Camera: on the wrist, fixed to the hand. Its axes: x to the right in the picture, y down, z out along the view.
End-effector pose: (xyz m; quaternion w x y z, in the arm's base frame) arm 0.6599 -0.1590 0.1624 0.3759 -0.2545 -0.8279 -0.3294
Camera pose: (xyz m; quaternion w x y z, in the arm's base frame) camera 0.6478 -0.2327 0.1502 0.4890 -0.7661 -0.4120 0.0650
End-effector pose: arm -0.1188 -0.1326 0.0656 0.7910 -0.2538 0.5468 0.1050
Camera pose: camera -0.1324 -0.2044 0.0854 0.4944 0.2362 0.5511 0.6294
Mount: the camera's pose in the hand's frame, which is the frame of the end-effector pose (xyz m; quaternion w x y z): -0.0153 -0.0606 -0.0427 0.6985 0.0260 -0.0189 0.7149
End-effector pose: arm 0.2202 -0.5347 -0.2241 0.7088 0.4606 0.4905 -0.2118
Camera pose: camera 0.1467 -0.5297 -0.2415 0.6438 0.6868 -0.0056 0.3373
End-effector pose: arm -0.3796 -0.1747 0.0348 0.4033 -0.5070 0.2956 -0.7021
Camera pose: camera -0.4339 -0.1309 0.0642 0.8024 -0.1456 0.5430 -0.2002
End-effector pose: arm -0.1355 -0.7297 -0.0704 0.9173 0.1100 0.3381 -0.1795
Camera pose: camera -0.1956 -0.7672 -0.0971 0.7726 0.3390 0.1355 0.5195
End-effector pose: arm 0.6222 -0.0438 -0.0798 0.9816 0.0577 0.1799 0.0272
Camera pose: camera 0.5947 -0.1006 -0.1216 0.6681 0.1950 0.0666 0.7150
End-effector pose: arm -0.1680 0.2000 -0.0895 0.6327 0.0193 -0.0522 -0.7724
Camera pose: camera -0.2200 0.2243 -0.1389 0.9926 -0.0220 -0.0823 -0.0862
